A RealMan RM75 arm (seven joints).
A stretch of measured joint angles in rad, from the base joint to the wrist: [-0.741, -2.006, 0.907, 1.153, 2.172, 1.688, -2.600]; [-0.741, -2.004, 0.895, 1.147, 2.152, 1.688, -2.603]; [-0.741, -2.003, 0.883, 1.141, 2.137, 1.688, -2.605]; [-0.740, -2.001, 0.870, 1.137, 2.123, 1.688, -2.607]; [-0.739, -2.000, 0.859, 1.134, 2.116, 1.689, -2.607]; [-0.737, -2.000, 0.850, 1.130, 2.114, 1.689, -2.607]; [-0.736, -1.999, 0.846, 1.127, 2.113, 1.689, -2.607]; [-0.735, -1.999, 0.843, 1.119, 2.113, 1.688, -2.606]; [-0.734, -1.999, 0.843, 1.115, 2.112, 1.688, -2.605]
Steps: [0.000, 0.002, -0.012, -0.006, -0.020, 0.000, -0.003]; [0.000, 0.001, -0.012, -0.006, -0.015, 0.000, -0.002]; [0.001, 0.002, -0.013, -0.004, -0.014, 0.000, -0.002]; [0.001, 0.001, -0.011, -0.003, -0.007, 0.001, 0.000]; [0.002, 0.000, -0.009, -0.004, -0.002, 0.000, 0.000]; [0.001, 0.001, -0.004, -0.003, -0.001, 0.000, 0.000]; [0.001, 0.000, -0.003, -0.008, 0.000, -0.001, 0.001]; [0.001, 0.000, 0.000, -0.004, -0.001, 0.000, 0.001]
